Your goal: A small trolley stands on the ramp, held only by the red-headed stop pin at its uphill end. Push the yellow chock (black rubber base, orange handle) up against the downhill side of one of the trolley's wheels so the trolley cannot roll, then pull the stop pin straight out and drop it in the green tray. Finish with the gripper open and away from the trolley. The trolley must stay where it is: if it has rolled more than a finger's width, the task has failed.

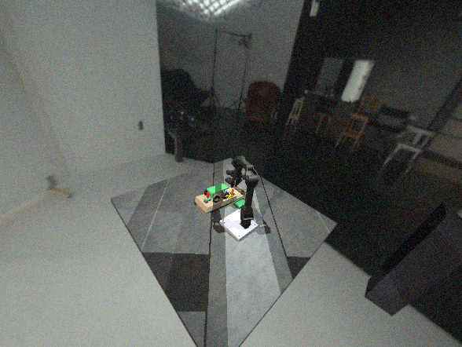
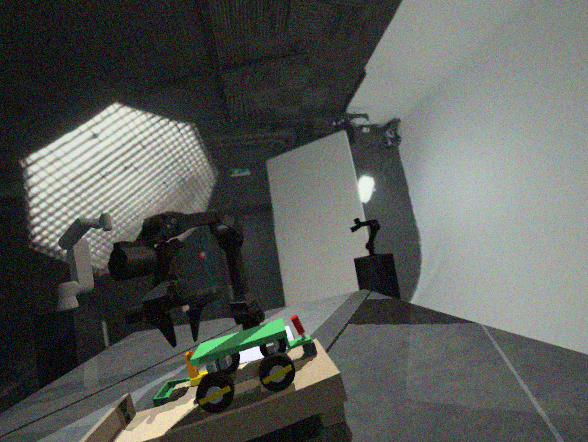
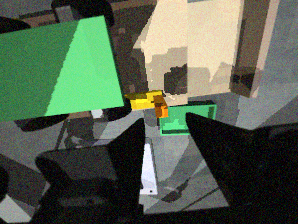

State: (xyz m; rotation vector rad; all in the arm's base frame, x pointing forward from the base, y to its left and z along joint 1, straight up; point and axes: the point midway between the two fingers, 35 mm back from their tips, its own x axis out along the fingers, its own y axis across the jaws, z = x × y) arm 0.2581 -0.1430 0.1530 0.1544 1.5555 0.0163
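The red-headed stop pin is 24 cm to the left of my gripper tip, 5 cm ahead of it and 1 cm below it. Round my gripper tip: yellow chock: 6 cm below, 3 cm to the left; then tan ramp: 12 cm to the left, 10 cm below, 6 cm ahead; then trolley: 12 cm to the left, 6 cm ahead, 3 cm below.
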